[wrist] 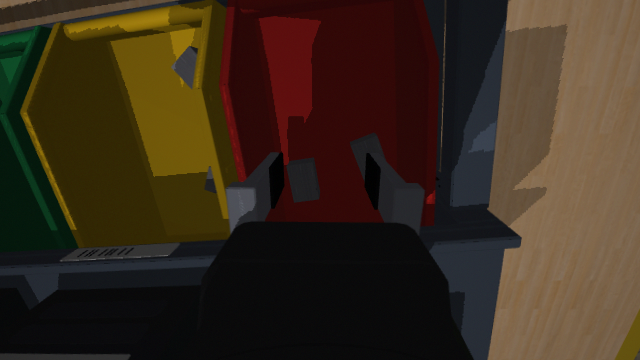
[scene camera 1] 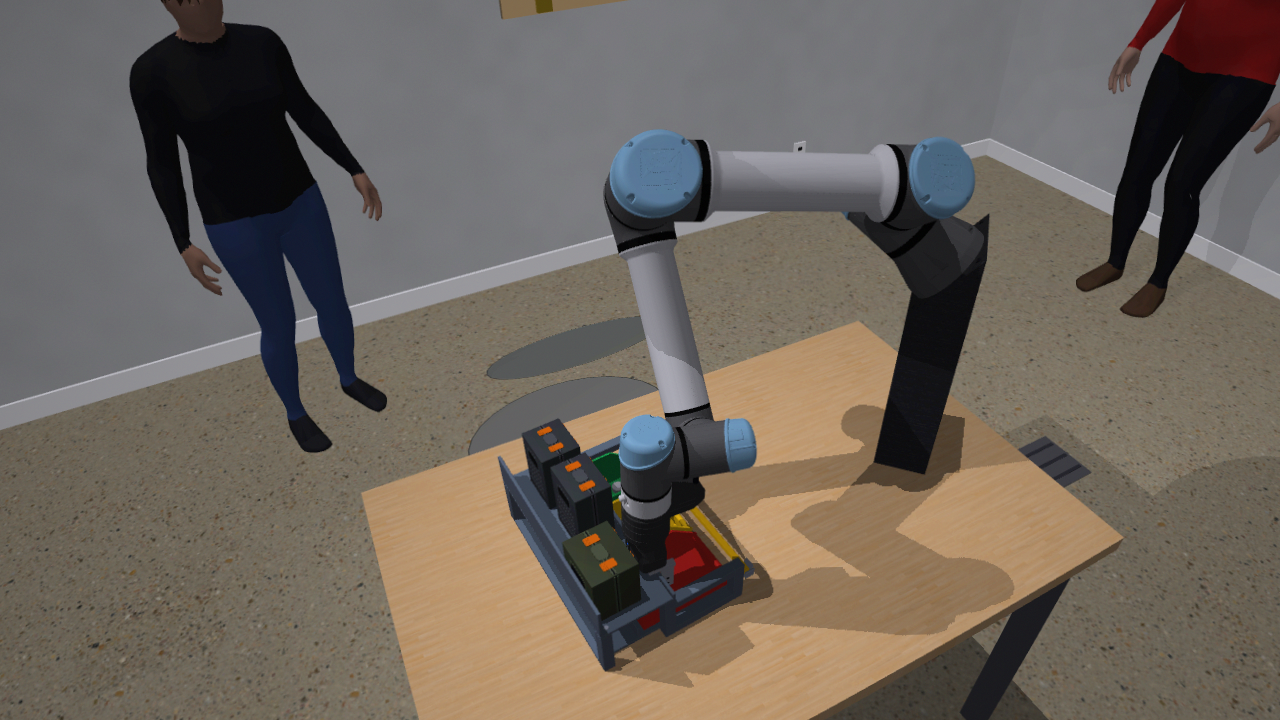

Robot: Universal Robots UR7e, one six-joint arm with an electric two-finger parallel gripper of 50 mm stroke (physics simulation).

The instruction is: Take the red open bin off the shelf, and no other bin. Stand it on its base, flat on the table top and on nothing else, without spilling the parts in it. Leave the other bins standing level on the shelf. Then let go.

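The red open bin sits at the near end of the blue-grey shelf, beside the yellow bin. Two grey parts lie on its floor in the wrist view: one part between the fingers' lines, the other part partly behind the right finger. My gripper is open and empty, pointing down over the rear part of the red bin. Whether the fingertips are inside the bin or above it is hard to tell. The green bin stands beyond the yellow one.
Two dark cases and an olive case with orange marks stand on the rear of the shelf, close to my wrist. The shelf stands on the wooden table. Two people stand beyond the table.
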